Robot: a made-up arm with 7 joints. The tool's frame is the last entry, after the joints.
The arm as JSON. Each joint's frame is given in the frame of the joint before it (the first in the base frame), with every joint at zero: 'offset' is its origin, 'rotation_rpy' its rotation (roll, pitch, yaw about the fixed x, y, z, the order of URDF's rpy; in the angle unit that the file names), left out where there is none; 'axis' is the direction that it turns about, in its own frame. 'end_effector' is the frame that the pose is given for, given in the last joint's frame.
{
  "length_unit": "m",
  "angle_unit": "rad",
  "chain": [
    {
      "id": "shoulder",
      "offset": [
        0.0,
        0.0,
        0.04
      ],
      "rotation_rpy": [
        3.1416,
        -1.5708,
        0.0
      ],
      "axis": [
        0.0,
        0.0,
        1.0
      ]
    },
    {
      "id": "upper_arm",
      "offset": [
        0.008,
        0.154,
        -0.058
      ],
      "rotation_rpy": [
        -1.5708,
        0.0,
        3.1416
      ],
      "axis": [
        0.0,
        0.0,
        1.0
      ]
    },
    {
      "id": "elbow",
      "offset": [
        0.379,
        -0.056,
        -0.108
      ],
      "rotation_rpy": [
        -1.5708,
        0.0,
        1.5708
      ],
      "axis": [
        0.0,
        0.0,
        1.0
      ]
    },
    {
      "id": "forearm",
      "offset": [
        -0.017,
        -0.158,
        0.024
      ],
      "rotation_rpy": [
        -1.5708,
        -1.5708,
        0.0
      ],
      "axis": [
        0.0,
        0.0,
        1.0
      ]
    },
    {
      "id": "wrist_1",
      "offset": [
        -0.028,
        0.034,
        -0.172
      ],
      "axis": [
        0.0,
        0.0,
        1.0
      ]
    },
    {
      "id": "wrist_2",
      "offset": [
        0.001,
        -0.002,
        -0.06
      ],
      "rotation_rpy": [
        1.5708,
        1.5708,
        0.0
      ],
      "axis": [
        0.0,
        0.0,
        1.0
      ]
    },
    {
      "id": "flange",
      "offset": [
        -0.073,
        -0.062,
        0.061
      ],
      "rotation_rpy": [
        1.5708,
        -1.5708,
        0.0
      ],
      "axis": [
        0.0,
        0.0,
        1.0
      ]
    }
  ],
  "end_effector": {
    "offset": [
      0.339,
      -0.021,
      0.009
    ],
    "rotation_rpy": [
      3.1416,
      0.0,
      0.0
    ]
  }
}
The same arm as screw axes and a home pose.
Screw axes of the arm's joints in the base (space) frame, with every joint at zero. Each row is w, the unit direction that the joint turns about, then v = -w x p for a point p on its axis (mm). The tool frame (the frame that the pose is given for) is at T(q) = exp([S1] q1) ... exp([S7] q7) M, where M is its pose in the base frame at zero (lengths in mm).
S1 = (1, 0, 0, 0.0, 40.0, 0.0)
S2 = (0, 1, 0, -48.0, 0.0, -58.0)
S3 = (0, 0, 1, -262.0, 2.0, 0.0)
S4 = (0, -1, 0, -307.0, 0.0, -15.0)
S5 = (0, -1, 0, -335.0, 0.0, 19.0)
S6 = (1, 0, 0, 0.0, -334.0, -128.0)
S7 = (0, 0, -1, -55.0, 44.0, 0.0)
M: xyz 383.0 76.0 -405.0 (mm) rpy 0.0000 0.0000 0.0000 (rad, as in URDF)

